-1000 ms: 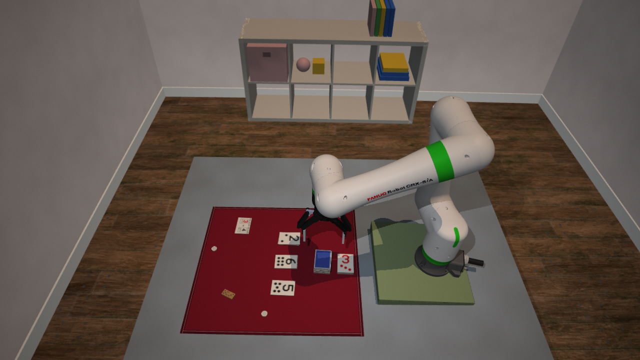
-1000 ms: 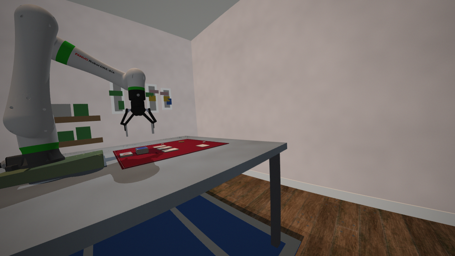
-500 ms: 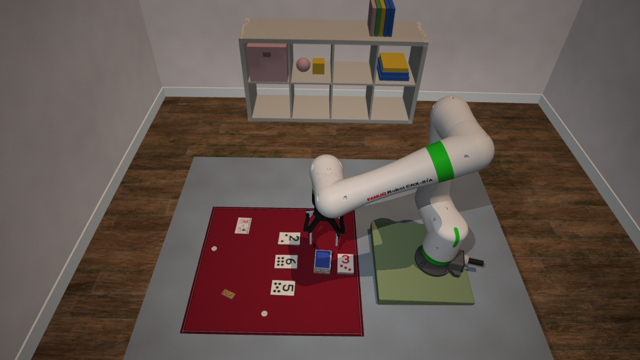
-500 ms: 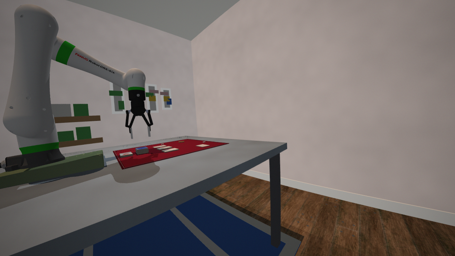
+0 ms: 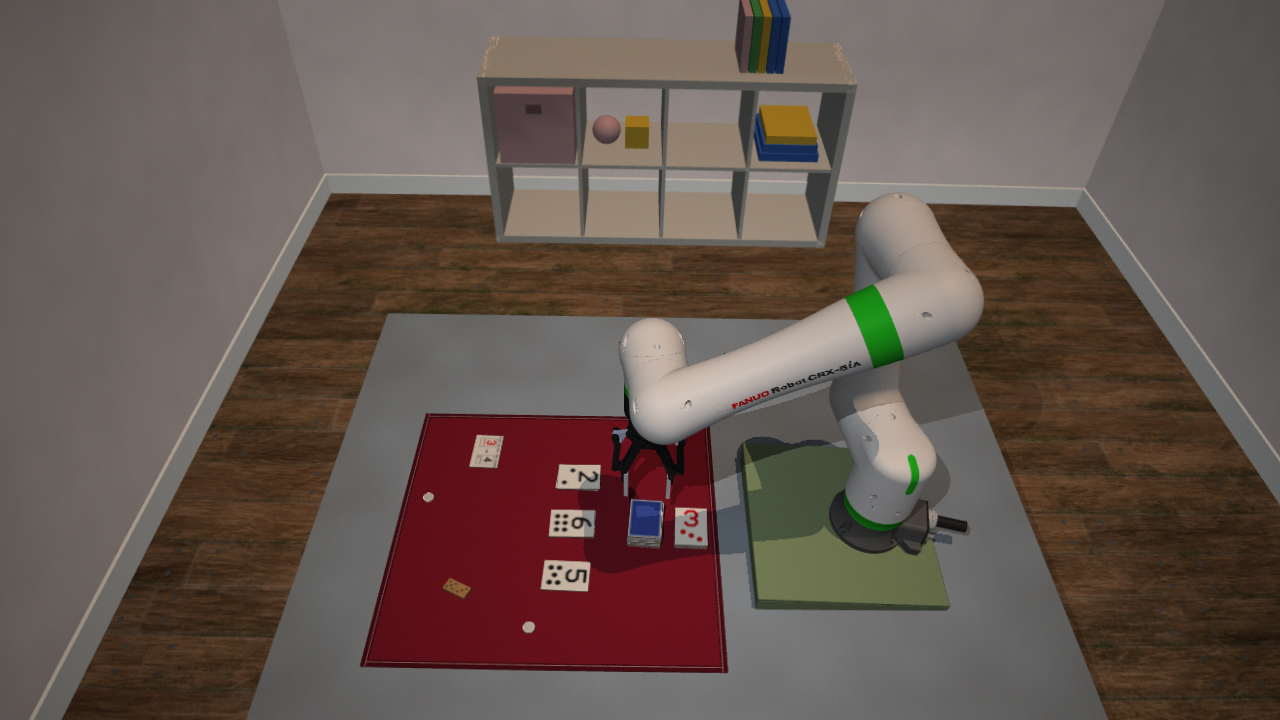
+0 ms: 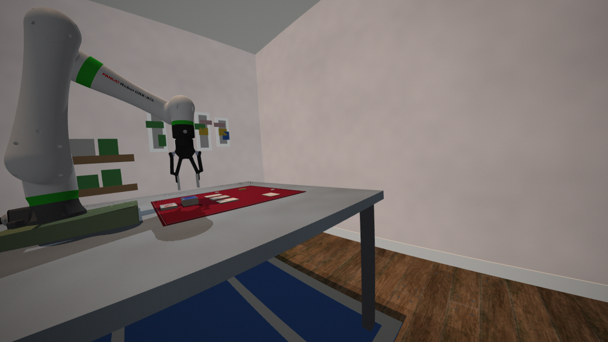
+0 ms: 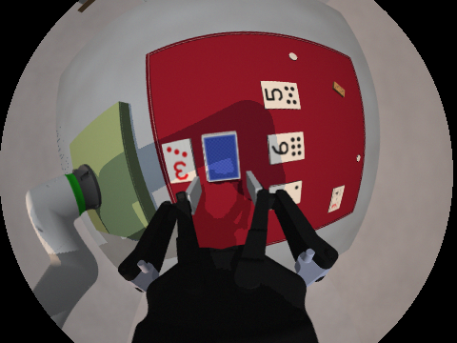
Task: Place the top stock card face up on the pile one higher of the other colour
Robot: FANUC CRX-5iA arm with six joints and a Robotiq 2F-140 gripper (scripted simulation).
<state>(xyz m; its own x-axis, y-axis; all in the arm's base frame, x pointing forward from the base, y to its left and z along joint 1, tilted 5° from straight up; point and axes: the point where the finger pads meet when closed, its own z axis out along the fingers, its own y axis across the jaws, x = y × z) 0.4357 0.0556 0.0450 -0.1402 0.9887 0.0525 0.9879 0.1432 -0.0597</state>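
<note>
My gripper is now 9 cm past the red 3 card, 2 cm to the right of it and 9 cm above it. Round my hand: red card cloth 17 cm ahead, 7 cm to the left, 12 cm below; then black 6 card 14 cm ahead, 5 cm to the left, 10 cm below; then black 5 card 12 cm ahead, 17 cm to the left, 10 cm below.
</note>
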